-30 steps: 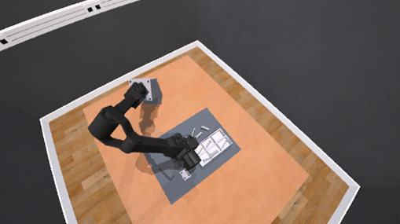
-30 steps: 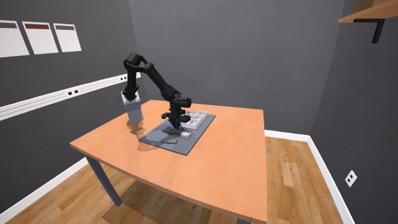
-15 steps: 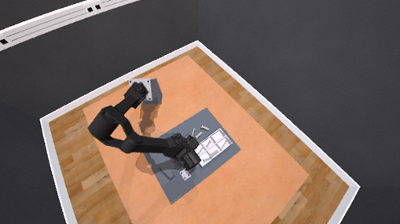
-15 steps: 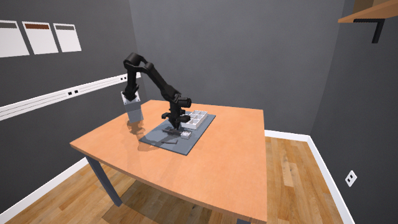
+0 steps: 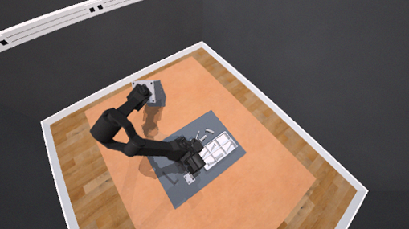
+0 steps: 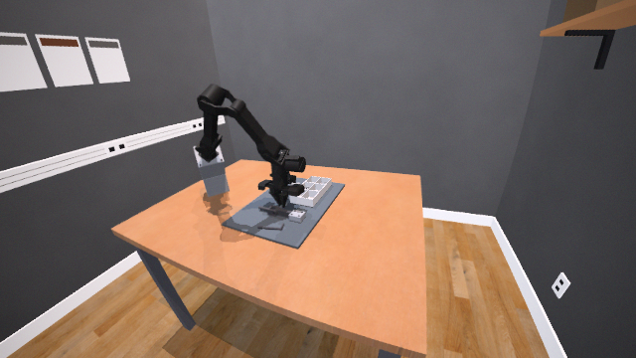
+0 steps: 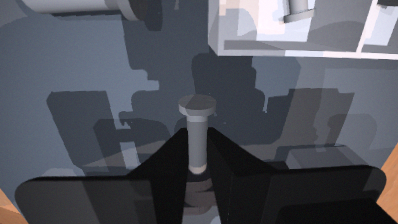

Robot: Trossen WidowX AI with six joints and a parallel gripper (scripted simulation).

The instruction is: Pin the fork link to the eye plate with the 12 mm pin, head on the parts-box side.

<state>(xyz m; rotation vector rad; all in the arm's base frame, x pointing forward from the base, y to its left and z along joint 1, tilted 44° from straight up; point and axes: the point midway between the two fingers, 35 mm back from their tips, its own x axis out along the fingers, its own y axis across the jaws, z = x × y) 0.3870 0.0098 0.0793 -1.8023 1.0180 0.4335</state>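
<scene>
Right now my hand is 10 mm short of the dark flat bar, 40 mm to the left of it and 30 mm above it. The rest, counted from my hand: dark fork link (30 mm behind, 40 mm to the right, 30 mm below); grey mat (10 mm ahead, 60 mm to the left, 50 mm below); thick headed pin (40 mm behind, 80 mm to the left, 30 mm below).
</scene>
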